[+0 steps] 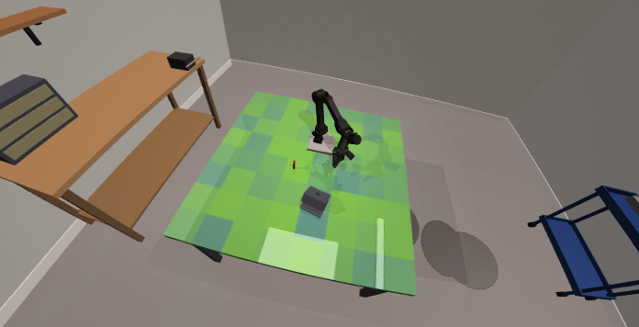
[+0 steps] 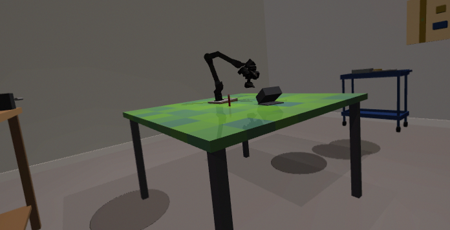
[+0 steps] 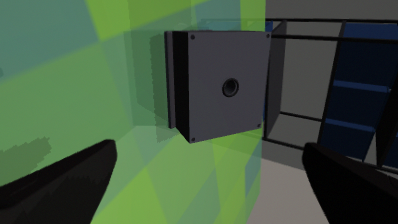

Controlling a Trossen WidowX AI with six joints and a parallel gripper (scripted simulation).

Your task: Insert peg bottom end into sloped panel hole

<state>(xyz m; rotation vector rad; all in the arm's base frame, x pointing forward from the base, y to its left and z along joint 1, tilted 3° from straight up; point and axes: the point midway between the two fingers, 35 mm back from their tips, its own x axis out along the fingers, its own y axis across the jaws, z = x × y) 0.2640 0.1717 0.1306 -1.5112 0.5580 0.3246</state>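
Now: gripper tip 24 cm to the left of the dark red round peg, 9 cm above it and 1 cm past it. Also, from my gripper tip: dark grey sloped panel 18 cm ahead, 9 cm below, 5 cm to the right.
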